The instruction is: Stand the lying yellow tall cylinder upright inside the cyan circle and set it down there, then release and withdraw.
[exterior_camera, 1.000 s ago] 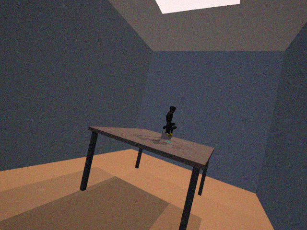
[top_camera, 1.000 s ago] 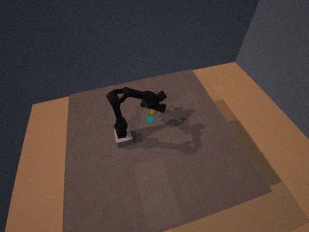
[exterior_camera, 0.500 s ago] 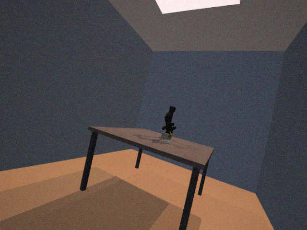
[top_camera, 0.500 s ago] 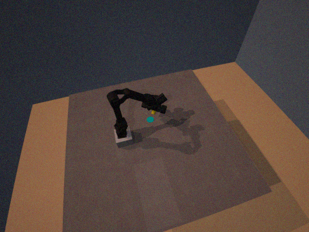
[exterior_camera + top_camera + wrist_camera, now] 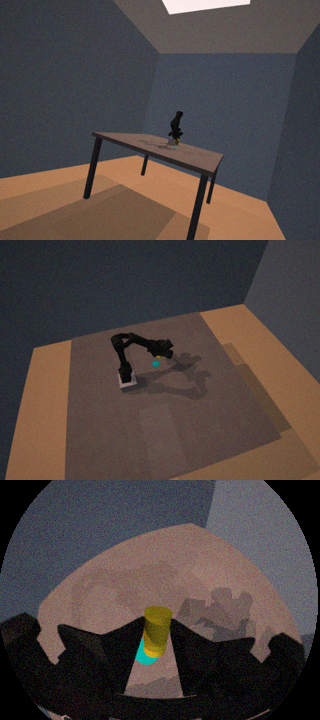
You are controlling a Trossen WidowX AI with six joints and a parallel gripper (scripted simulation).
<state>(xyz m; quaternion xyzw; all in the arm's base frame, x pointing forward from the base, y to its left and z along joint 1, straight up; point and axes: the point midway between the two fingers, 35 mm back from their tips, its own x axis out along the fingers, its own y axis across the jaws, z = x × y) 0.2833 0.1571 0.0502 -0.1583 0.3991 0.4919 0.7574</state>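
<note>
The cyan circle is 60 mm behind my gripper tip, 30 mm to the right of it and 100 mm below it. From my gripper tip the other things lie so: yellow tall cylinder (10 mm behind, 10 mm to the right, 20 mm below).
</note>
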